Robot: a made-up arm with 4 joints.
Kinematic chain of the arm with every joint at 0, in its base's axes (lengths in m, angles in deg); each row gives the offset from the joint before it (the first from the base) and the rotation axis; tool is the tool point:
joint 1: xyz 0 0 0.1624 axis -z
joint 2: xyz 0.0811 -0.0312 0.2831 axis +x
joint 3: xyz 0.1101 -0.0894 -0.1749 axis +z
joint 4: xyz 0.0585 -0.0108 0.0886 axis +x
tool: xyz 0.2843 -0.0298 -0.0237
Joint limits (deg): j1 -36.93..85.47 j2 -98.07..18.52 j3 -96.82..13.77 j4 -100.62..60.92
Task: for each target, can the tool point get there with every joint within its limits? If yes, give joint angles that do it. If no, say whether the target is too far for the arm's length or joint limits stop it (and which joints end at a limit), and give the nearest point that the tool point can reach.
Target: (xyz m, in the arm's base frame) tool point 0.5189 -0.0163 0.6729
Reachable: yes | joints -13.08 -80.94 -18.92 -72.42
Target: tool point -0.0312 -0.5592 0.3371
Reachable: yes | joints 75.10 -5.05 -2.65 25.54
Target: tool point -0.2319 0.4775 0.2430
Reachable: no: joint limits stop it (at a limit: joint 1, joint 2, joint 3) | nearest point -0.3955 -0.1337 0.2260 | short by 0.633 m
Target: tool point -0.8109 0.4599 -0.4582
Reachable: no: too far | nearest point -0.3887 -0.1429 0.2044 | short by 0.990 m
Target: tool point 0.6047 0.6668 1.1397
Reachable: no: too far | nearest point 0.3799 0.2375 0.7698 | short by 0.610 m
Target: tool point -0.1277 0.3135 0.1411
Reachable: no: joint limits stop it (at a limit: joint 1, joint 2, joint 3) | nearest point -0.3924 -0.1357 0.2165 | short by 0.527 m
